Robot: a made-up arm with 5 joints. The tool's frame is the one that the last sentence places.
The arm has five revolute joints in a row. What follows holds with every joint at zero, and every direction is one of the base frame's. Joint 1 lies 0.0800 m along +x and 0.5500 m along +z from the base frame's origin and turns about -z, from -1.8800 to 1.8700 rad. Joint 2 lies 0.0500 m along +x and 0.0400 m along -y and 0.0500 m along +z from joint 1 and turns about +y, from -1.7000 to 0.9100 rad. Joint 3 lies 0.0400 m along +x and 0.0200 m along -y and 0.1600 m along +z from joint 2 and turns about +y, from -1.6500 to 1.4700 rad. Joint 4 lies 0.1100 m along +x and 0.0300 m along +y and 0.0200 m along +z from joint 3 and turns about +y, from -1.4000 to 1.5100 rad. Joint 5 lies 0.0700 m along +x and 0.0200 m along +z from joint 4 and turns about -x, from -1.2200 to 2.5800 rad. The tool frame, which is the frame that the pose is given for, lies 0.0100 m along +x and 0.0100 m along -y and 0.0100 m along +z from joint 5; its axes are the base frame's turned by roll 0.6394, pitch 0.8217 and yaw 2.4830 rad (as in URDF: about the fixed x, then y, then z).
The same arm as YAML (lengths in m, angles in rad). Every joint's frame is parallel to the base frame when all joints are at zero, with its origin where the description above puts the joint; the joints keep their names.
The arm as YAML. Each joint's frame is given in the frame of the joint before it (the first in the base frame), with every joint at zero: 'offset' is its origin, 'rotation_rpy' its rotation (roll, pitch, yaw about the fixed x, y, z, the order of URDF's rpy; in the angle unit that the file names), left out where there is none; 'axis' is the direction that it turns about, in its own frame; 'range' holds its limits. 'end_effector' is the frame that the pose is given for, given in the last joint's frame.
length_unit: m
angle_unit: rad
chain:
  - id: joint 1
    offset: [0.08, 0.0, 0.55]
    axis: [0.0, 0.0, -1.0]
    range: [-1.88, 1.87]
  - id: joint 2
    offset: [0.05, -0.04, 0.05]
    axis: [0.0, 1.0, 0.0]
    range: [-1.7, 0.91]
  - id: joint 3
    offset: [0.04, -0.02, 0.16]
    axis: [0.0, 1.0, 0.0]
    range: [-1.65, 1.47]
  - id: joint 4
    offset: [0.11, 0.03, 0.02]
    axis: [0.0, 1.0, 0.0]
    range: [-1.4, 1.51]
  - id: joint 5
    offset: [0.07, 0.0, 0.02]
    axis: [-1.0, 0.0, 0.0]
    range: [-1.22, 2.58]
end_effector:
  offset: [0.01, -0.01, 0.01]
  rotation_rpy: [0.6394, 0.8217, 2.483]

